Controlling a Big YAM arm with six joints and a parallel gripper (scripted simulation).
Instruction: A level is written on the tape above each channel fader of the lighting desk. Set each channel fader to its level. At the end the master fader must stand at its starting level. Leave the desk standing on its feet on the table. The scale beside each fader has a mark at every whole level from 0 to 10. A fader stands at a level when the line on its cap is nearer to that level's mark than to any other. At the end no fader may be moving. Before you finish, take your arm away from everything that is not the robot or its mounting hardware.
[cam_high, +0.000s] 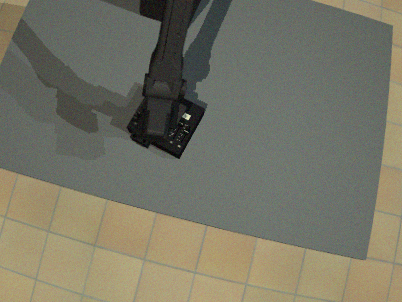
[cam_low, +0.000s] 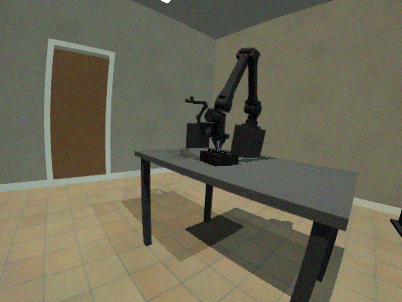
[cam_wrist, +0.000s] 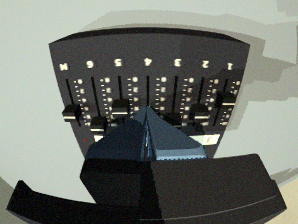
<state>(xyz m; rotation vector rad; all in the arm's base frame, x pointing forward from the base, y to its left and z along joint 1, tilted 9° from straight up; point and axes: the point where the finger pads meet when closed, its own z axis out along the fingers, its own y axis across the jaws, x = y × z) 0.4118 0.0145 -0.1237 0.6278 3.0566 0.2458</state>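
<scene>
My gripper is now 1 cm past the fader cap 4. From my hand the other things lie so: fader cap 1: 7 cm to the right, 1 cm behind; then master fader cap: 6 cm to the left, 3 cm ahead; then fader cap 5: 2 cm to the left, 1 cm ahead.
</scene>
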